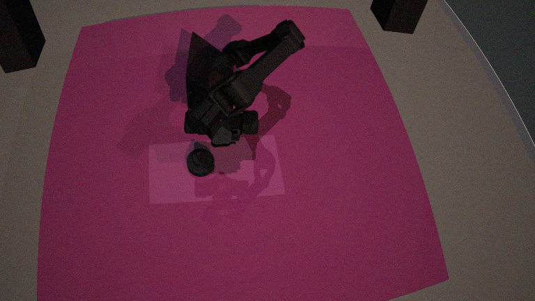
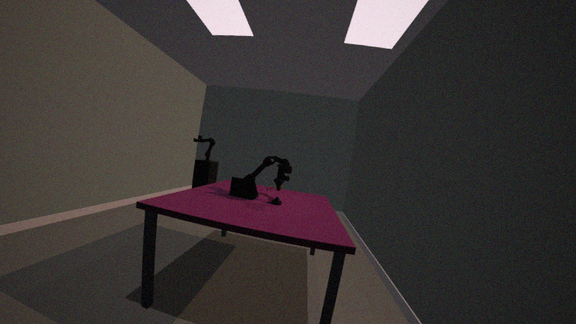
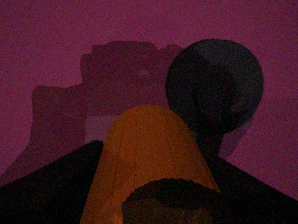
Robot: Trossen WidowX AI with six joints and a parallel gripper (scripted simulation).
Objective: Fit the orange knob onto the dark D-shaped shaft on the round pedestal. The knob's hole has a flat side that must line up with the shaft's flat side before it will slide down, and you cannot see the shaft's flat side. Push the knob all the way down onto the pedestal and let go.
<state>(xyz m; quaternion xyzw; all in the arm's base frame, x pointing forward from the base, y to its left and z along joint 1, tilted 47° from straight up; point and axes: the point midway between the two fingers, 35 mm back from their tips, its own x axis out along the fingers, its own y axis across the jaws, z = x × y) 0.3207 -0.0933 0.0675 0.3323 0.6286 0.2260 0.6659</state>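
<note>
The dark round pedestal is 80 mm below my gripper tip, 60 mm to the right of it and 10 mm ahead of it. From my gripper tip the other things lie so: orange knob 20 mm above.
</note>
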